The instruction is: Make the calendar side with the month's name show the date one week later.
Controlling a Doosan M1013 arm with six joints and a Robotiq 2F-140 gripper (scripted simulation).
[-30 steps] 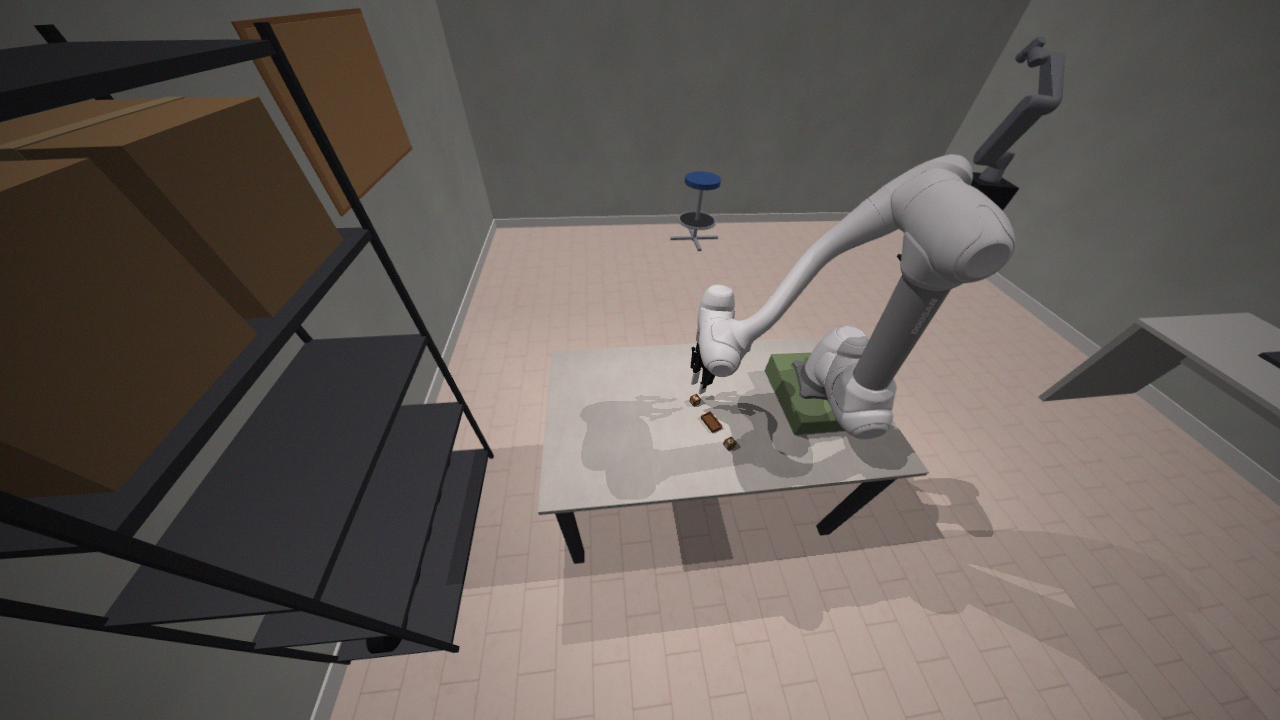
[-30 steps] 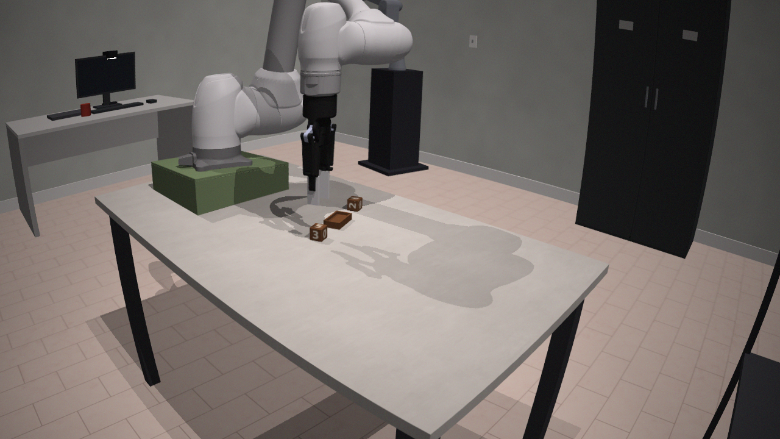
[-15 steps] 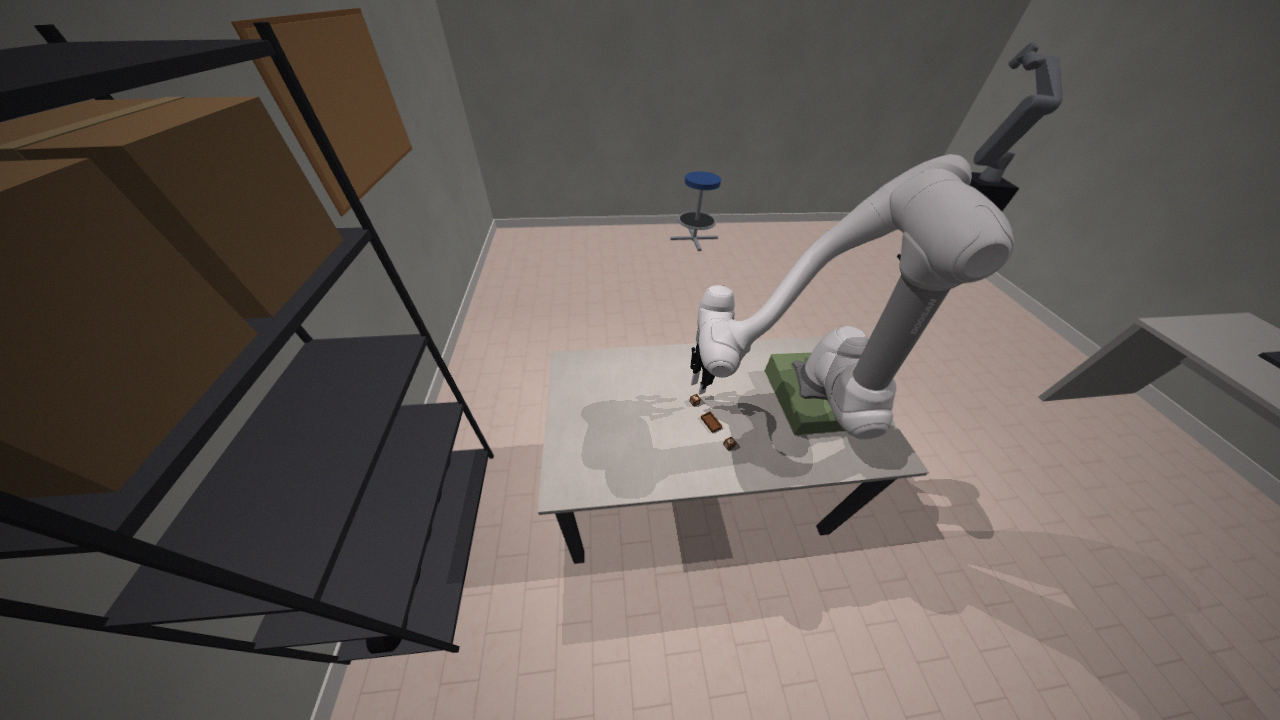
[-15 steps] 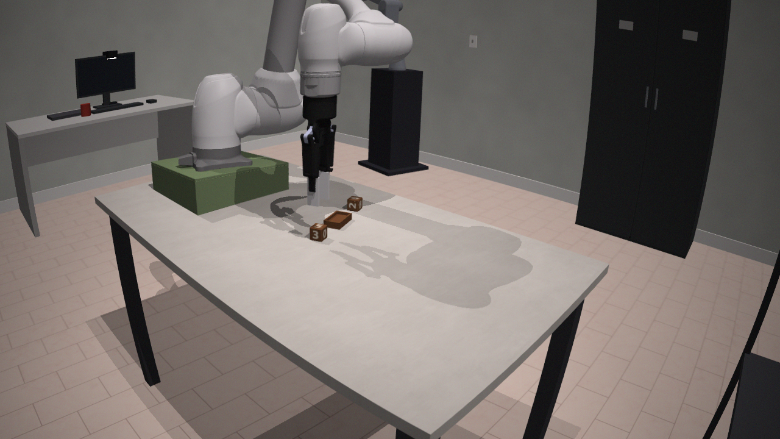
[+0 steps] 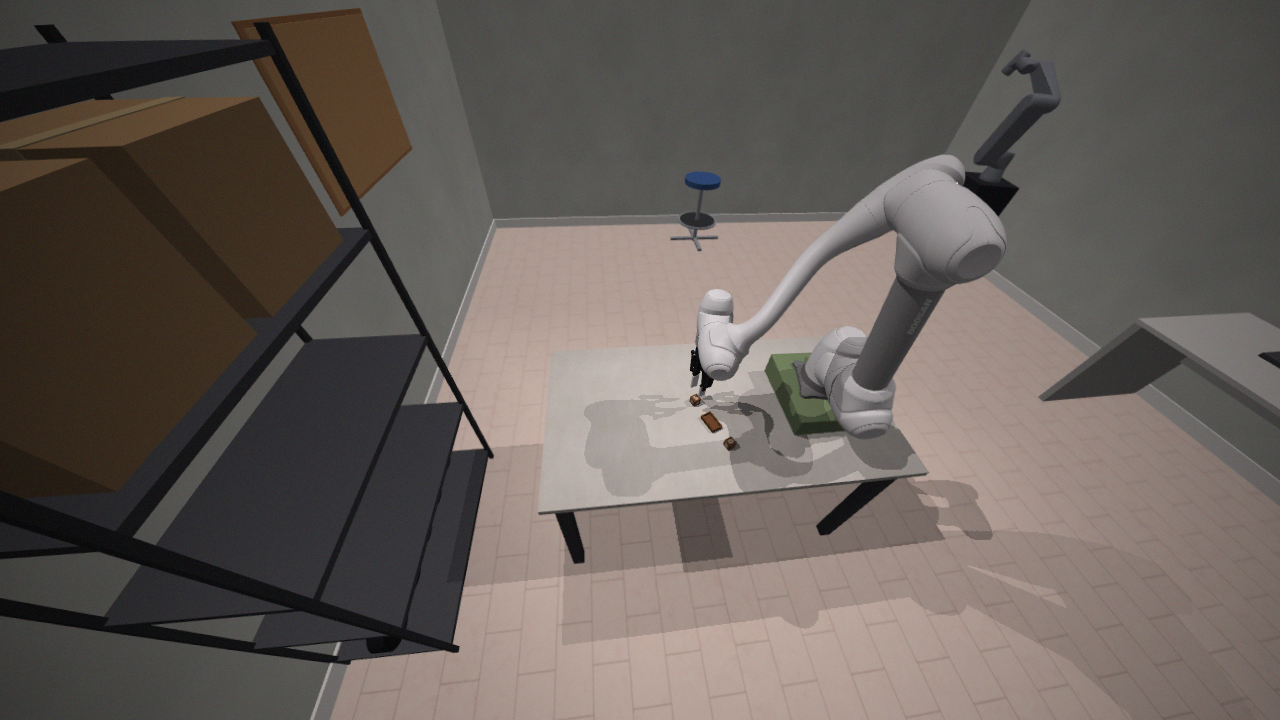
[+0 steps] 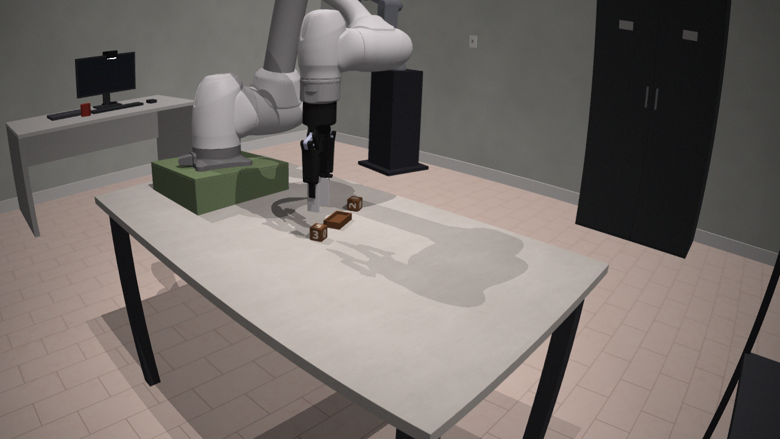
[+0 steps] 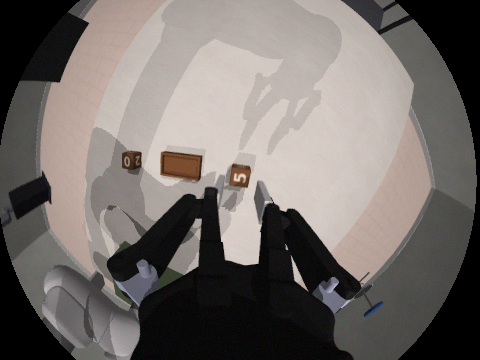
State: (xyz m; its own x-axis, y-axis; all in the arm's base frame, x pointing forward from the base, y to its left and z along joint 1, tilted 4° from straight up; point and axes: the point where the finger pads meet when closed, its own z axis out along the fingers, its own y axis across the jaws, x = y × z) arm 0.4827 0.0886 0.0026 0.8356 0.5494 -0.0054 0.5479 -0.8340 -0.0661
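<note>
The brown cube is 90 mm below my hand. From my hand the other things lie so: brown tray: 60 mm behind, 90 mm to the left, 100 mm below.
</note>
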